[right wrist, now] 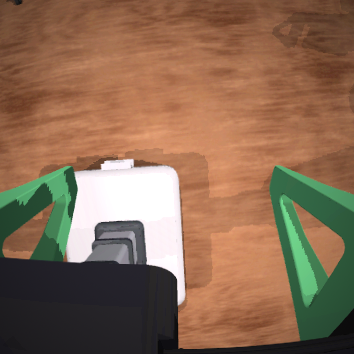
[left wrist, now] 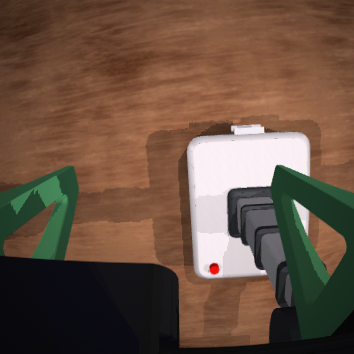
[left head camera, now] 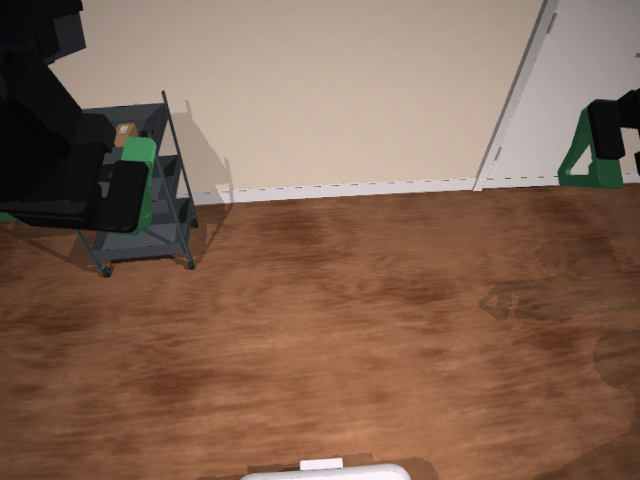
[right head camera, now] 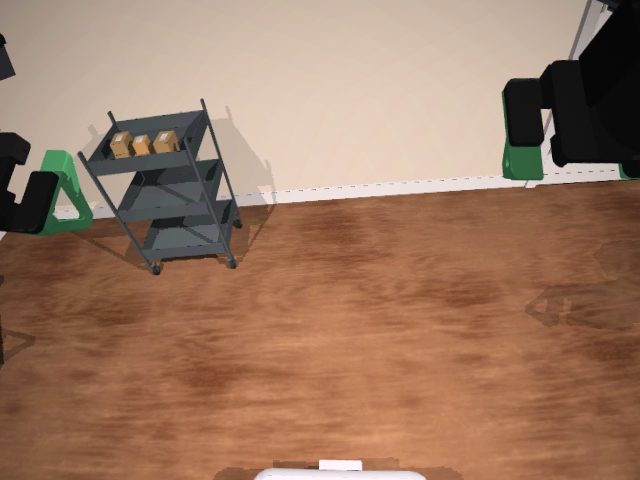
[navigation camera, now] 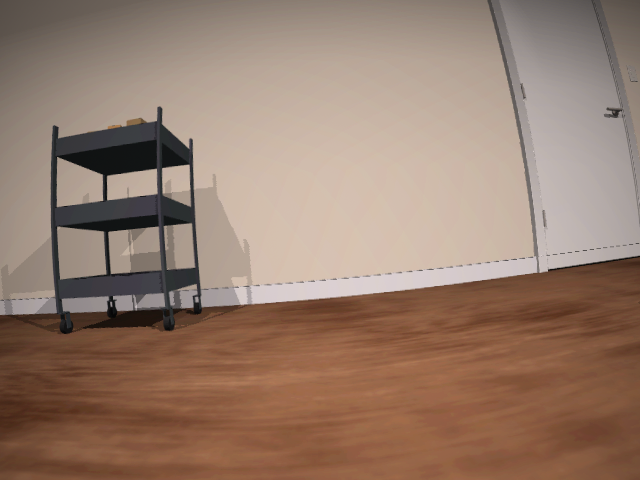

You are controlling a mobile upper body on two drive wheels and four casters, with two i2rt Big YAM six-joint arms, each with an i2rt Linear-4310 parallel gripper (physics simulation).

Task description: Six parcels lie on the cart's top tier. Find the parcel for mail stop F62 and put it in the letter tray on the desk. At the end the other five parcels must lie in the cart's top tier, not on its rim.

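Frame: origin at the left arm's base, x ahead, y left, z up, level; centimetres.
Seen in the pictures: left gripper, fingertip midpoint: (left wrist: 174,176) (left head camera: 91,215) (right head camera: 46,218); right gripper, fingertip midpoint: (right wrist: 173,176) (left head camera: 604,179) (right head camera: 562,170).
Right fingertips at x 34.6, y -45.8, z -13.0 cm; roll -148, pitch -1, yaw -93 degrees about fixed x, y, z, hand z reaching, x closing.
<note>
A point is followed by its place in that frame.
The grey three-tier cart (left head camera: 139,252) {y 56.0, x 127.5, z -124.6 cm} (right head camera: 139,165) {y 56.4, x 127.5, z -72.3 cm} (navigation camera: 108,140) {y 54.2, x 127.7, z -72.4 cm} stands by the wall, left in both head views and the navigation view. In the right head view three brown parcels with pale labels lie in its top tier: a left one (right head camera: 122,145) {y 63.6, x 133.3, z -66.0 cm}, a small middle one (right head camera: 141,145) {y 54.6, x 132.1, z -66.0 cm} and a right one (right head camera: 165,142) {y 43.3, x 130.8, z -64.8 cm}. The labels are too small to read. The left arm partly covers the cart in the left head view, where one parcel (left head camera: 125,135) {y 43.6, x 130.8, z -64.7 cm} shows. My left gripper (left wrist: 174,176) {y 0.7, x 32.6, z -14.4 cm} and right gripper (right wrist: 174,167) {y -45.8, x 34.6, z -13.0 cm} are open and empty, away from the cart. Desk and letter tray do not show.
A white door (left head camera: 584,77) {y -174.2, x 190.1, z -64.6 cm} (navigation camera: 568,129) {y -168.2, x 189.7, z -60.9 cm} is at the right, in the beige wall (left head camera: 310,93) {y -26.6, x 183.7, z -75.0 cm} (right head camera: 351,93) {y -29.2, x 183.9, z -75.4 cm} (navigation camera: 361,155) {y -41.1, x 184.5, z -73.0 cm} behind the cart. My white base (left wrist: 225,165) {y -11.9, x 19.9, z -115.0 cm} (right wrist: 130,195) {y -28.4, x 20.9, z -115.0 cm} stands on the wooden floor below the grippers.
</note>
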